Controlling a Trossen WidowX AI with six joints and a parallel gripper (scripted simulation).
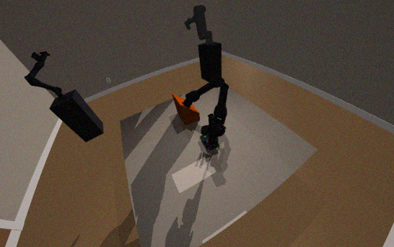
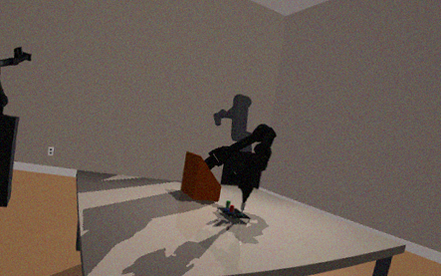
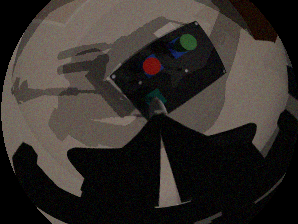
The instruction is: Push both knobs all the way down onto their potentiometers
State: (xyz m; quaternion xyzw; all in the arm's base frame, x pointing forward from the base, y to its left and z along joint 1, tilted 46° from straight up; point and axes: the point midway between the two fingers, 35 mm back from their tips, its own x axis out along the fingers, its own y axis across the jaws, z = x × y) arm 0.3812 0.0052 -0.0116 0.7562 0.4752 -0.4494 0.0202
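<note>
Right now the white knob is 30 mm below my gripper tip. From my gripper tip the other things lie so: green knob: 80 mm behind, 30 mm to the right, 30 mm below.
</note>
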